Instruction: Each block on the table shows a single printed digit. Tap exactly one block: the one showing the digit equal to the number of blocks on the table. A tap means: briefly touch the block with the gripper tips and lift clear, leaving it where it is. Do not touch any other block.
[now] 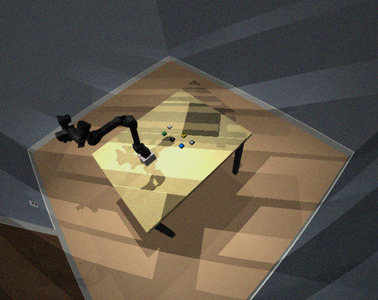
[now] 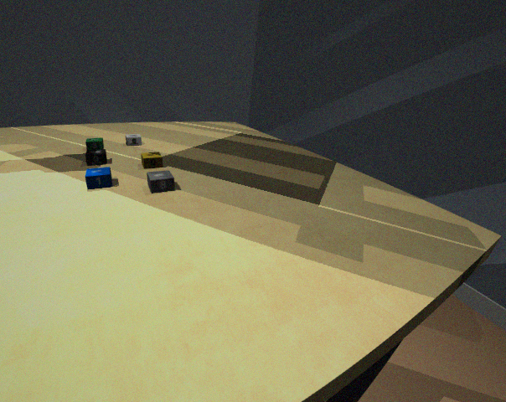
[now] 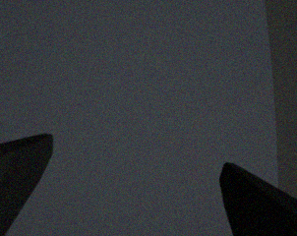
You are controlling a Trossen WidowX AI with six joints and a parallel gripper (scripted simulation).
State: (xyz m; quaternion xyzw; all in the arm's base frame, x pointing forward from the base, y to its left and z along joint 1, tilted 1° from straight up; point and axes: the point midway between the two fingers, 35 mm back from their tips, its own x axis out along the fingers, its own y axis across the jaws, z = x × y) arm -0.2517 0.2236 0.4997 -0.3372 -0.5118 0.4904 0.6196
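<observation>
The green block is 520 mm ahead of my gripper tip, 200 mm to the right of it and 580 mm below it. Round my gripper tip: black block: 510 mm ahead, 300 mm to the right, 580 mm below; then yellow block: 590 mm ahead, 360 mm to the right, 580 mm below; then blue block: 490 mm ahead, 410 mm to the right, 580 mm below.
</observation>
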